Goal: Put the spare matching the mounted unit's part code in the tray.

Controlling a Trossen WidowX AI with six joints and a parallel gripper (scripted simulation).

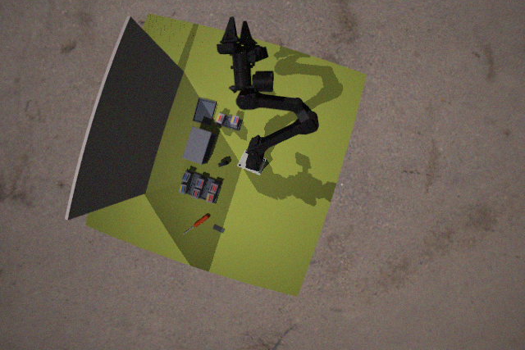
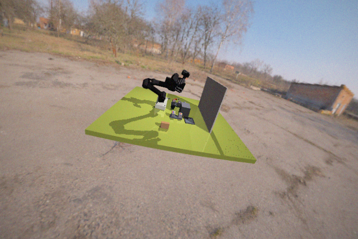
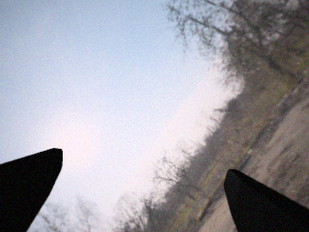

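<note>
Now: gripper tip 6 cm short of the grey spare, 26 cm to the right of it and 41 cm above it. From my gripper tip the other things lie so: dark grey tray 17 cm ahead, 25 cm to the left, 45 cm below; brown block 8 cm behind, 2 cm to the left, 43 cm below; tall grey wall panel 36 cm ahead, 42 cm to the left, 23 cm below.
</note>
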